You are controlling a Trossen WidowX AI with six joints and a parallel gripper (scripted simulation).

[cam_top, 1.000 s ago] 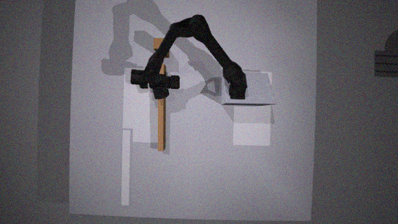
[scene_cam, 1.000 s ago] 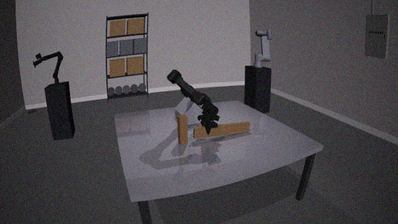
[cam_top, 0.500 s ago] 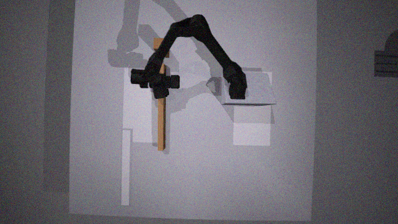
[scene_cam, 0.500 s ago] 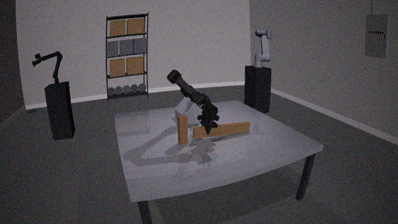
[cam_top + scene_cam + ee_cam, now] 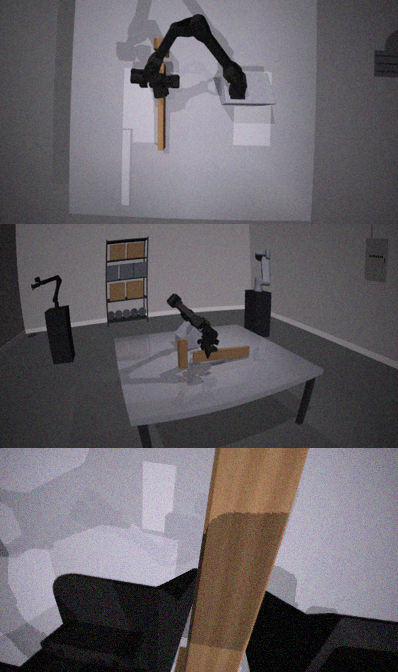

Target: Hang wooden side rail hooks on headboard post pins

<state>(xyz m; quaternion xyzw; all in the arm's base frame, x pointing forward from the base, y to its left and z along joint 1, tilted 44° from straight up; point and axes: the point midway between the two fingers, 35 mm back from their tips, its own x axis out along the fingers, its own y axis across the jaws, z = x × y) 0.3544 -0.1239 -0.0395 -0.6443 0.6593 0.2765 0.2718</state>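
My gripper tip is 160 mm to the left of the wooden headboard post and 40 mm below it.
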